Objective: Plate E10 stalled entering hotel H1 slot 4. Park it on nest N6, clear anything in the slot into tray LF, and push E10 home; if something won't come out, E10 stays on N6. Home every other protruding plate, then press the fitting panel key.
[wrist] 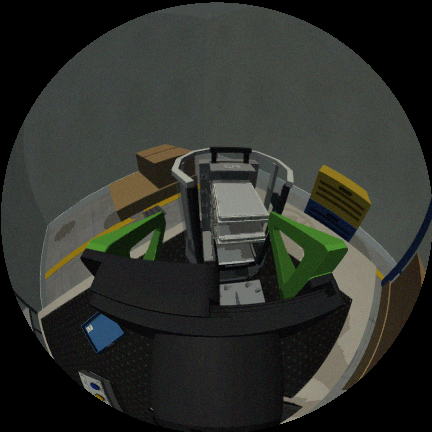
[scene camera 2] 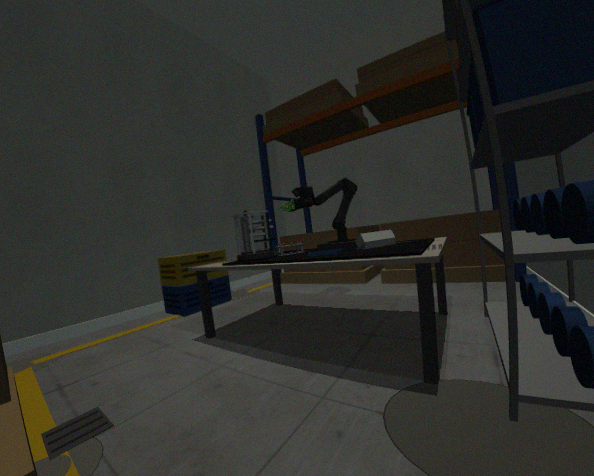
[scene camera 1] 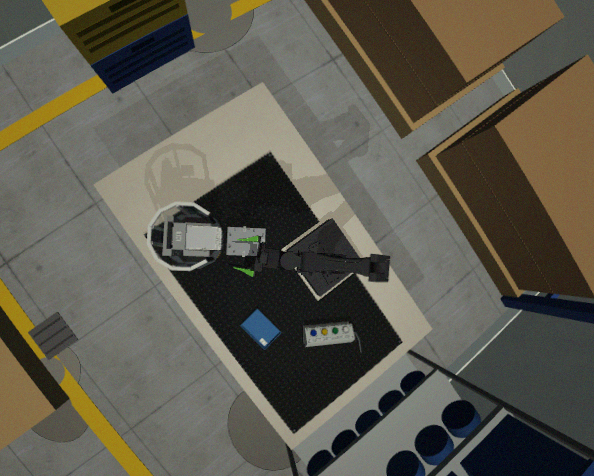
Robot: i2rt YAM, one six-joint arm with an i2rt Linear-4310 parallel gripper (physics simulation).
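Places are measured from the arm's base along level axes (x down, y left, z ahead), in millimetres.
Where they show: gripper, between the fingertips: (wrist: 216, 217) (scene camera 2: 281, 207) (scene camera 1: 235, 253); arm's base, origin of its link: (scene camera 2: 343, 241).
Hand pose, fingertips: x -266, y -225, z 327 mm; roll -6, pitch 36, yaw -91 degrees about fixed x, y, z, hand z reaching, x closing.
Observation:
Things, the pixels of their centre, and the offset from my fingertips. Level surfaces: height alone.
- Hotel H1, middle of its body: (wrist: 230, 213) (scene camera 1: 189, 237) (scene camera 2: 254, 234) dz +128, dx +150, dy -141 mm
- top plate, middle of its body: (wrist: 236, 197) (scene camera 1: 199, 237) dz +87, dx +70, dy -113 mm
- grey nest, middle of its body: (wrist: 238, 315) (scene camera 1: 246, 241) (scene camera 2: 289, 248) dz -60, dx +266, dy -26 mm
- blue tray, middle of its body: (wrist: 100, 330) (scene camera 1: 260, 328) (scene camera 2: 325, 252) dz +67, dx +295, dy +346 mm
- key panel, middle of its body: (scene camera 1: 328, 335) (scene camera 2: 375, 239) dz -183, dx +262, dy +522 mm
- black mat, height of its surface: dx +304 mm
- beige table, height of its surface: dx +317 mm
Hotel H1 (scene camera 1: 177, 236) (scene camera 2: 257, 232) (wrist: 232, 170) is a grey tower with stacked plates facing my gripper. The top plate (scene camera 1: 203, 237) (wrist: 239, 200) is pale; lower plates show beneath it at different depths in the wrist view. Slot numbers and plate labels are unreadable, so E10 cannot be singled out. My gripper (scene camera 1: 235, 254) (wrist: 216, 217) has green fingers, wide open and empty, in front of the hotel. The grey nest (scene camera 1: 245, 232) (wrist: 242, 295) lies below it, bare. A blue tray (scene camera 1: 260, 326) (wrist: 104, 334) and the key panel (scene camera 1: 328, 341) (scene camera 2: 376, 239) (wrist: 90, 377) lie on the mat.
A pale open ring (scene camera 1: 153, 255) (wrist: 178, 174) with dark posts surrounds the hotel at the height of its upper part. The black mat (scene camera 1: 225, 305) covers part of the beige table (scene camera 1: 250, 107). The panel's keys are blue, yellow, green and white. Yellow and blue crates (wrist: 340, 195) stand beyond the table.

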